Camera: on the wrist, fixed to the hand. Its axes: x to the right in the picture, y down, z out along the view.
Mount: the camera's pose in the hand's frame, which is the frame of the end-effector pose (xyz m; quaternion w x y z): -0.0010 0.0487 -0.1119 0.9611 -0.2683 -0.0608 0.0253
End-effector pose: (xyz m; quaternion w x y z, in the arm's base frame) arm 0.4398 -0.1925 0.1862 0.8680 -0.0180 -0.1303 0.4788
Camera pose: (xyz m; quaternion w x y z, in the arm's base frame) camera 0.4263 -0.1565 0.0704 0.8094 -0.2244 -0.3060 0.4483
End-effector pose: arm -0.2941 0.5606 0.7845 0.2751 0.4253 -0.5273 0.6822
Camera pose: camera -0.3662 0.6531 0.7508 0.3292 0.3631 -0.7173 0.4953
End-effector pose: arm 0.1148 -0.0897 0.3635 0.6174 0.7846 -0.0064 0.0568
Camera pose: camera 0.1008 0.0072 0.4364 0.8020 0.5917 -0.0788 0.0208
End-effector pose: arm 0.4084 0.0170 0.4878 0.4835 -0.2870 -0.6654 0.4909
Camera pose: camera 0.5078 0.0754 0.4477 0.3348 -0.3926 -0.7934 0.3230
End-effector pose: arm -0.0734 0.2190 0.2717 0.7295 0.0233 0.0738 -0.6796
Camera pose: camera -0.0335 0.2387 0.1581 0.7290 -0.2128 0.2083 -0.6163
